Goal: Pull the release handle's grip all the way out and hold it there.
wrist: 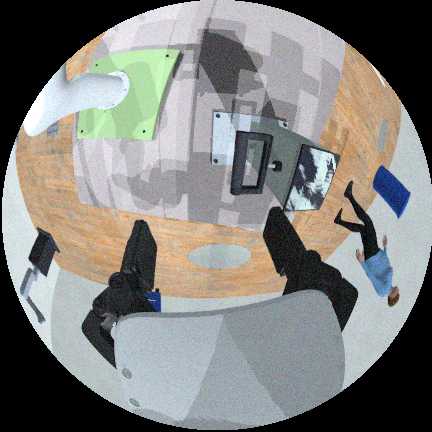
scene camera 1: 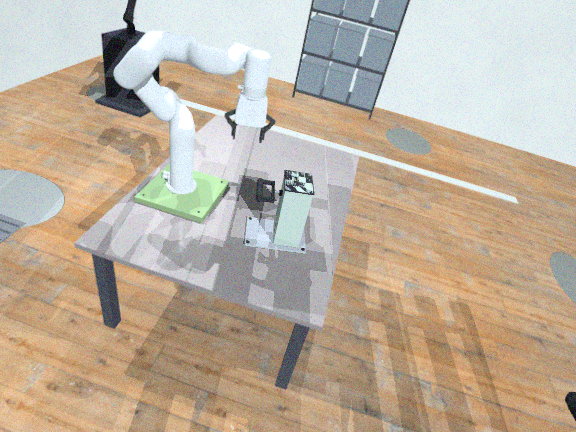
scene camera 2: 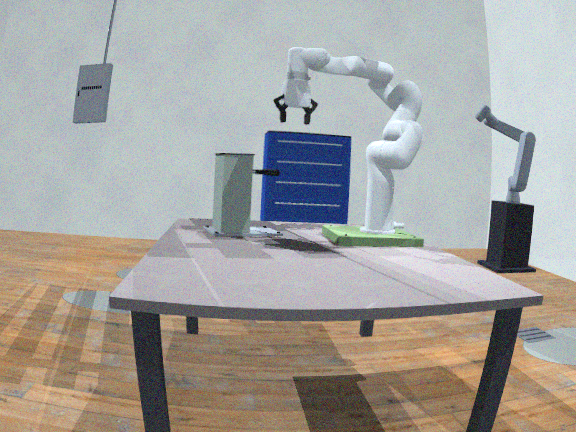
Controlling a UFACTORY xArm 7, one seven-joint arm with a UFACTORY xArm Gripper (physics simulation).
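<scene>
The release handle's grip, a black rectangular frame, stands out from the upper part of a pale green post. A short stem shows between grip and post in the wrist view. The post stands on a light mounting plate and has a black-and-white patterned top. My gripper is open and empty, pointing down. It hangs above the grip's height, apart from grip and post.
The arm stands on a green base plate on the table. A blue cabinet, a wall box, a shelf rack and another arm on a dark pedestal are beyond the table.
</scene>
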